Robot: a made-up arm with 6 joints. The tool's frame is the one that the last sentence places.
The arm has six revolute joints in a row. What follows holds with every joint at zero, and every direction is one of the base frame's. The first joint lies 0.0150 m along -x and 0.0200 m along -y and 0.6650 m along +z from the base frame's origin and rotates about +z. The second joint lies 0.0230 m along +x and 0.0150 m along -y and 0.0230 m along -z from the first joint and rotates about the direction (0, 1, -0.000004). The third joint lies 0.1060 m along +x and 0.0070 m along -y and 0.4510 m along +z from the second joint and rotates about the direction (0, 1, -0.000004). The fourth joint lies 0.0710 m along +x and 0.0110 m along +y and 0.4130 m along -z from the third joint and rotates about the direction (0, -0.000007, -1). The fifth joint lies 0.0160 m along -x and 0.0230 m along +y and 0.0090 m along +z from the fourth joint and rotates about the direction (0, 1, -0.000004). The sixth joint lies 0.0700 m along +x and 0.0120 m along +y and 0.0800 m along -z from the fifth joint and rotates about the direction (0, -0.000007, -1). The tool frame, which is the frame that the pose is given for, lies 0.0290 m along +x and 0.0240 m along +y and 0.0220 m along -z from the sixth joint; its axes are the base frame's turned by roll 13.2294, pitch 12.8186 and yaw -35.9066 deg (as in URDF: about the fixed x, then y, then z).
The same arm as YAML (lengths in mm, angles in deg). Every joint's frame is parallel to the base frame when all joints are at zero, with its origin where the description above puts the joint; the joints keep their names.
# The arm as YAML. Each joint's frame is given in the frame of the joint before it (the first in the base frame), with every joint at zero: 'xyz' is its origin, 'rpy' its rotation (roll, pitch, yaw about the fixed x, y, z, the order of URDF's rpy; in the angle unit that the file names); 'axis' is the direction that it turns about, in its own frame. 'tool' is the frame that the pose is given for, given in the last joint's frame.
units:
  length: mm
  angle: deg
joints:
  - name: joint 1
    type: revolute
    origin:
      xyz: [-15.0, -20.0, 665.0]
      rpy: [0.0, 0.0, 0.0]
    axis: [0.0, 0.0, 1.0]
  - name: joint 2
    type: revolute
    origin:
      xyz: [23.0, -15.0, -23.0]
      rpy: [0.0, 0.0, 0.0]
    axis: [0.0, 1.0, 0.0]
  - name: joint 3
    type: revolute
    origin:
      xyz: [106.0, -7.0, 451.0]
      rpy: [0.0, 0.0, 0.0]
    axis: [0.0, 1.0, 0.0]
  - name: joint 4
    type: revolute
    origin:
      xyz: [71.0, 11.0, -413.0]
      rpy: [0.0, 0.0, 0.0]
    axis: [0.0, 0.0, -1.0]
  - name: joint 5
    type: revolute
    origin:
      xyz: [-16.0, 23.0, 9.0]
      rpy: [0.0, 0.0, 0.0]
    axis: [0.0, 1.0, 0.0]
  - name: joint 6
    type: revolute
    origin:
      xyz: [70.0, 12.0, -80.0]
      rpy: [0.0, 0.0, 0.0]
    axis: [0.0, 0.0, -1.0]
tool:
  origin:
    xyz: [29.0, 24.0, -22.0]
    rpy: [13.23, 12.82, -35.91]

